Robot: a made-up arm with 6 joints.
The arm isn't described. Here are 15 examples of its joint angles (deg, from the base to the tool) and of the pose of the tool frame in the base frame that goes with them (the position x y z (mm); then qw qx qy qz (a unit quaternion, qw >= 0)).
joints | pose
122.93 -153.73 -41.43 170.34 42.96 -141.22 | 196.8 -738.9 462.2 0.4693 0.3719 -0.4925 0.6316
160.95 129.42 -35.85 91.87 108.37 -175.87 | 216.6 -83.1 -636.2 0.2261 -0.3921 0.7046 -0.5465
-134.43 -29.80 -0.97 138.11 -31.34 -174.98 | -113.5 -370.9 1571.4 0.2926 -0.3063 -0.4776 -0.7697
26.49 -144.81 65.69 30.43 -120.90 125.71 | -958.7 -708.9 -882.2 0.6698 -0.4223 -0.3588 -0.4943
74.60 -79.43 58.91 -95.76 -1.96 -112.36 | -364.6 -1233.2 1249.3 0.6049 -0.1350 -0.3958 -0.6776
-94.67 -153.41 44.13 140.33 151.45 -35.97 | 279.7 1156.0 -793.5 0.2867 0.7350 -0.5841 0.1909
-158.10 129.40 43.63 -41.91 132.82 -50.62 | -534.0 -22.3 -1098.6 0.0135 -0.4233 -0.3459 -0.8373
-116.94 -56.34 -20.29 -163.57 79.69 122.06 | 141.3 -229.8 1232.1 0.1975 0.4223 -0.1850 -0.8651
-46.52 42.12 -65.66 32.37 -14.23 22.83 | 100.0 -399.9 -23.2 0.5288 0.0527 0.8298 0.1704
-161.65 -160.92 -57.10 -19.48 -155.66 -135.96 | 302.6 338.7 501.4 0.2771 -0.4031 0.7262 0.4830
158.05 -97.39 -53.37 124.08 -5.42 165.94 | 174.3 -215.2 1001.0 0.0541 -0.4436 -0.4614 -0.7665
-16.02 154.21 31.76 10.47 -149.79 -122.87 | -181.1 -193.4 -1174.0 0.3487 0.6229 -0.4018 0.5736
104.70 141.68 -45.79 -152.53 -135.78 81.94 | -99.7 -458.7 -56.9 0.4605 0.2289 0.8437 0.1538
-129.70 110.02 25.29 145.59 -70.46 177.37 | -450.6 -852.6 -847.4 0.1382 0.1376 -0.0296 -0.9803
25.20 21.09 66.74 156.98 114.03 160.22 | 677.4 562.8 1760.9 0.7518 0.0440 0.6002 0.2694
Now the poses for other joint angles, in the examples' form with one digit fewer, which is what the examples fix.
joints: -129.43 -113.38 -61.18 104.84 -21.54 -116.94
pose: 256 214 881 0.262 -0.370 -0.363 -0.814
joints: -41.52 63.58 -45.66 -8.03 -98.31 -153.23
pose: 109 -414 -194 0.449 0.124 -0.280 0.839
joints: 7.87 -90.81 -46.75 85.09 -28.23 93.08
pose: -272 -58 1119 0.129 -0.918 0.157 -0.340
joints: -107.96 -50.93 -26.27 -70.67 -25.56 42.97
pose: -178 -290 982 0.746 0.043 -0.202 -0.633
